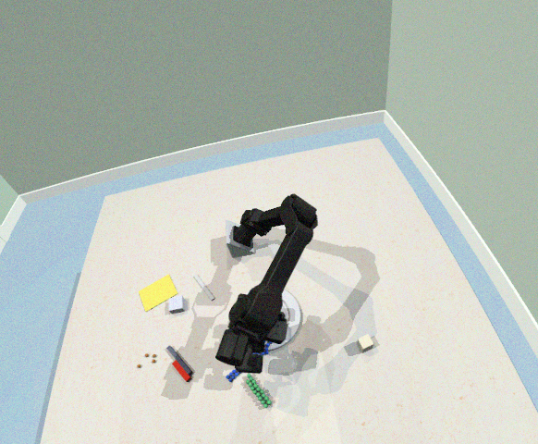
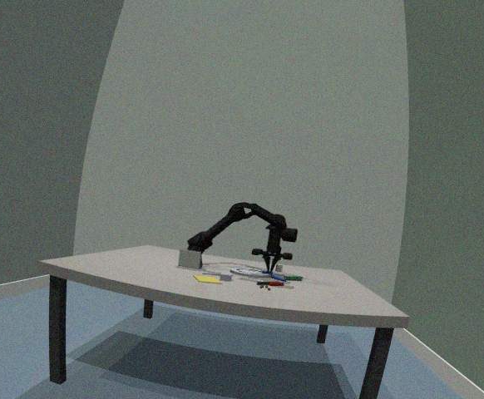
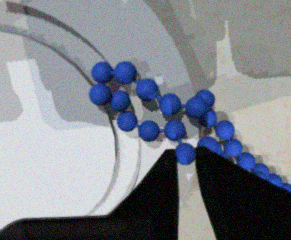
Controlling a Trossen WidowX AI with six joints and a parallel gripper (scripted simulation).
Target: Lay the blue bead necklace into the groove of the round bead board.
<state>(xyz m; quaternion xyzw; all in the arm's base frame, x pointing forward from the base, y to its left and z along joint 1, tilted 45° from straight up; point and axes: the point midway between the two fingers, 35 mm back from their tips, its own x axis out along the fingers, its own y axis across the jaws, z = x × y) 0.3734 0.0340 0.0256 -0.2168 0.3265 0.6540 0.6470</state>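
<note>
Right now my gripper tip is 9 cm past the round bead board, 2 cm to the right of it and 1 cm above it. Also, from my gripper tip: grey tool: 3 cm ahead, 23 cm to the right, 2 cm below; cream cube: 3 cm ahead, 28 cm to the left, 1 cm below; stick: 22 cm behind, 18 cm to the right, 2 cm below.
</note>
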